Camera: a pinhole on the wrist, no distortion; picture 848 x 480 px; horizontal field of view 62.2 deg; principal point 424.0 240.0 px. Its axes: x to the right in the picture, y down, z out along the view. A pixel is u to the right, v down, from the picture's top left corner.
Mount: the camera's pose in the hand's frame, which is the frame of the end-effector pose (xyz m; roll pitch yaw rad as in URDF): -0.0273 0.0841 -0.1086 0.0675 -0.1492 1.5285
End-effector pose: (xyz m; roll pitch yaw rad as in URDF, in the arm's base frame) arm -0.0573 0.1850 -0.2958 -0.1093 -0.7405 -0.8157
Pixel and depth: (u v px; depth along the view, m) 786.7 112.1 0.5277
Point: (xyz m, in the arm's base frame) 0.0391 0.5457 0.0854
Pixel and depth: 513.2 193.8 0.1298
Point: -0.0082 0.2530 -0.2935
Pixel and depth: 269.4 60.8 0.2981
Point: -0.1116 0.2291 -0.1251
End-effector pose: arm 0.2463 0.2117 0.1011 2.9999 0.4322 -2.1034
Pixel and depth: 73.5 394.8 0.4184
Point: 0.4792 0.3293 -0.1305
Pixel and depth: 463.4 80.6 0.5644
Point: 0.2001 0.3076 -0.3521
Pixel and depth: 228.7 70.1 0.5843
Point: 0.3685 0.2102 -0.3707
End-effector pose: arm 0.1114 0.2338 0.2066 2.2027 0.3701 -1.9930
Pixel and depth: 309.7 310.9 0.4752
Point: -0.0569 0.4622 -0.0164
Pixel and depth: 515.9 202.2 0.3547
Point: -0.1045 0.3487 0.1220
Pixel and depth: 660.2 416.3 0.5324
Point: -0.2575 0.5694 0.1401
